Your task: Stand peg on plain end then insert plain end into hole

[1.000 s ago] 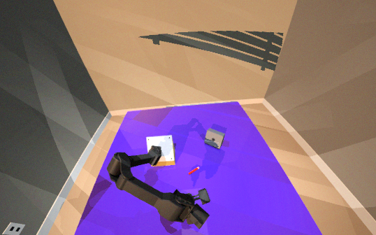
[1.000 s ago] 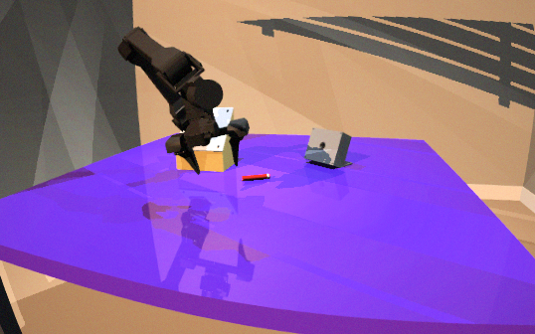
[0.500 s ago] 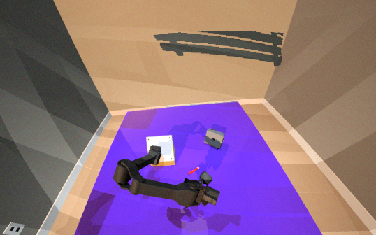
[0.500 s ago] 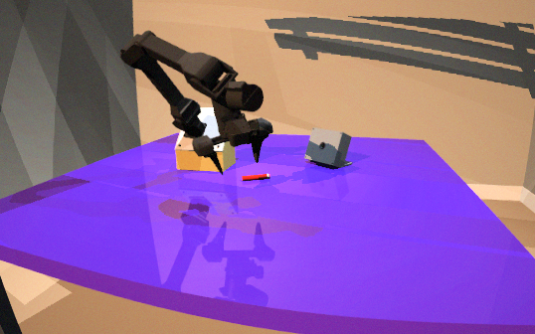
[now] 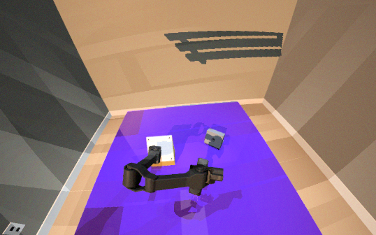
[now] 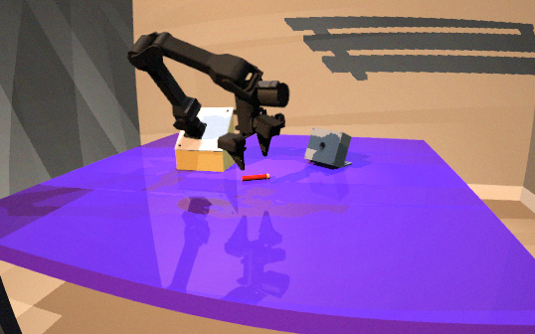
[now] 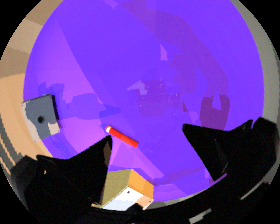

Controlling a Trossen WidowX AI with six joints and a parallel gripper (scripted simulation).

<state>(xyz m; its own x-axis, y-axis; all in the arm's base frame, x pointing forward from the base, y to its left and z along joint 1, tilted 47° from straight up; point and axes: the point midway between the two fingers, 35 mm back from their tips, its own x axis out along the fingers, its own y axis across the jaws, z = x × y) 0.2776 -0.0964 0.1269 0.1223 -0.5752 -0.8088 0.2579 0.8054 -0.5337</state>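
My gripper tip is 9 cm to the right of the red peg, 6 cm above it and 2 cm past it. Also, from my gripper tip: grey sloped panel: 31 cm to the left, 13 cm ahead, 2 cm below.
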